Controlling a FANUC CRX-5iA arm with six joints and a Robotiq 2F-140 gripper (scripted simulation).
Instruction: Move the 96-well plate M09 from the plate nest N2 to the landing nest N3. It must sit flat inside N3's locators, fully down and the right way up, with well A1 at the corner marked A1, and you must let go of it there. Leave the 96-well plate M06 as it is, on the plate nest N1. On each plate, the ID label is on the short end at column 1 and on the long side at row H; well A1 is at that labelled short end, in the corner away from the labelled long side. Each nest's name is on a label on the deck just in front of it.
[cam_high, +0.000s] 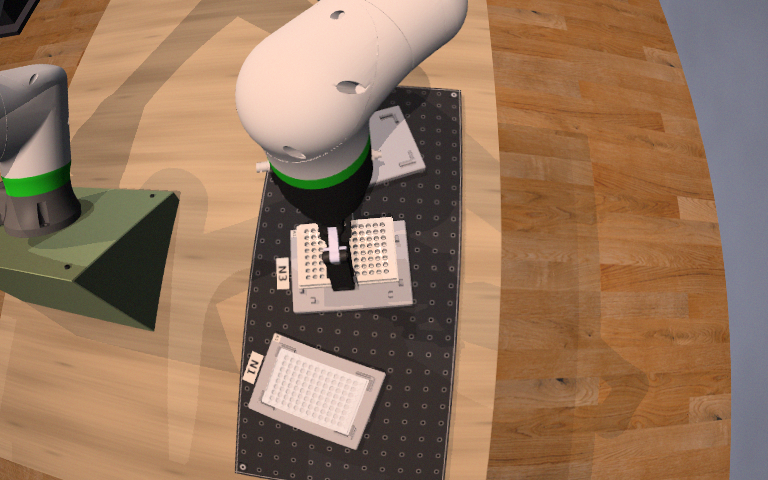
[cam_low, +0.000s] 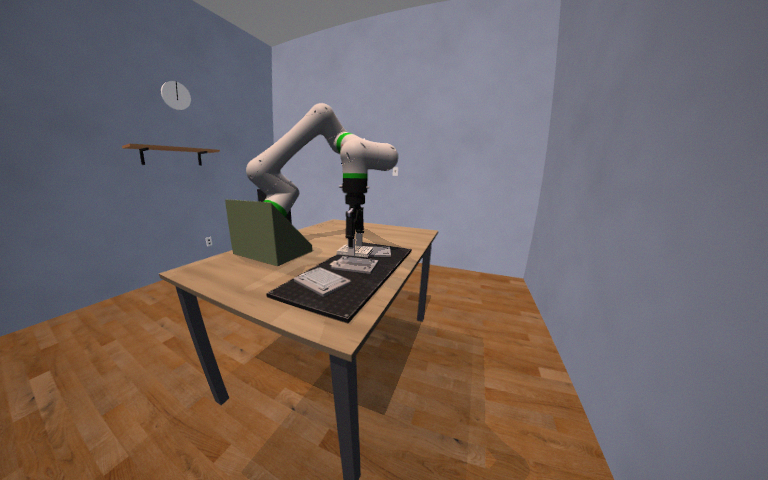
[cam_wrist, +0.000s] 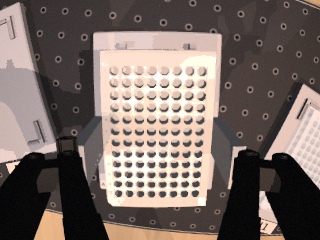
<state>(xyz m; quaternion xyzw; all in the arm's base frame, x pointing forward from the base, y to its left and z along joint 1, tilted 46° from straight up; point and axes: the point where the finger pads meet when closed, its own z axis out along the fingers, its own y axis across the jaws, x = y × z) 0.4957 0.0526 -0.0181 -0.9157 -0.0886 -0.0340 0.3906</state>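
My gripper is now 80 mm above the landing nest N3. Also, from my hand: A1 mark 80 mm below, 80 mm behind, 40 mm to the left; then N3 label 100 mm behind, 90 mm below, 20 mm to the right; then N2 label 140 mm to the left, 100 mm behind, 90 mm below.
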